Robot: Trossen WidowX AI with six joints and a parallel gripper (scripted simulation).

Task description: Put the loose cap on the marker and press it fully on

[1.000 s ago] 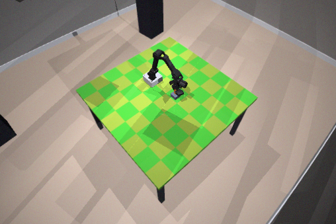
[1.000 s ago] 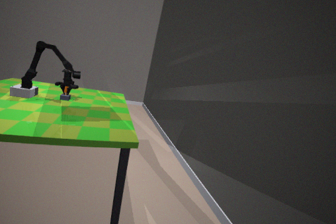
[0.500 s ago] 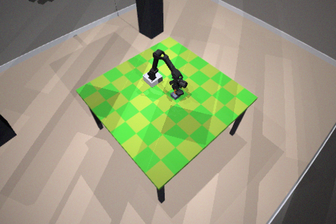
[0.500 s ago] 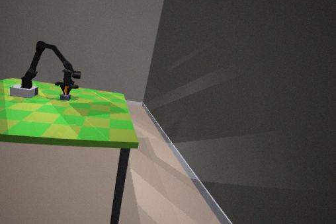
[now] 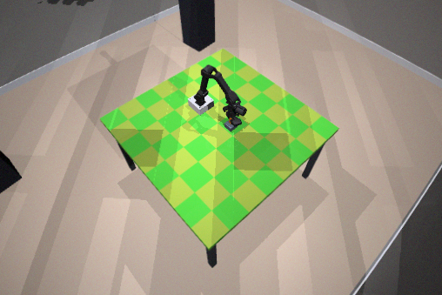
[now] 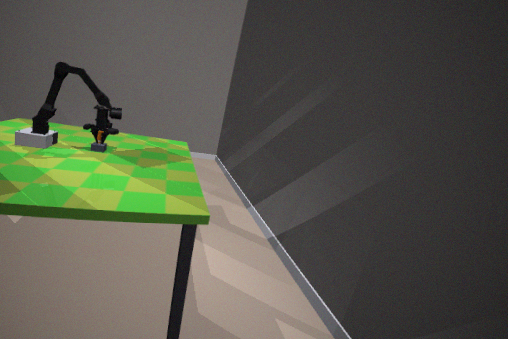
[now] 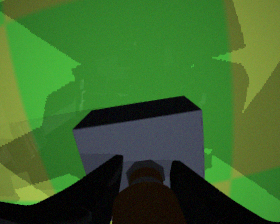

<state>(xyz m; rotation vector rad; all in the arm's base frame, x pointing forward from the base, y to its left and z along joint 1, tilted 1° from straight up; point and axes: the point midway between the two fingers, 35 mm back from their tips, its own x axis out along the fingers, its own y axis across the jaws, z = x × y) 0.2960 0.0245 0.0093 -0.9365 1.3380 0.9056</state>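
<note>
Now: gripper tip 1 cm to the left of the orange cap and 5 cm below it. From my gripper tip the other things lie so: holder block 1 cm to the right, 2 cm below.
</note>
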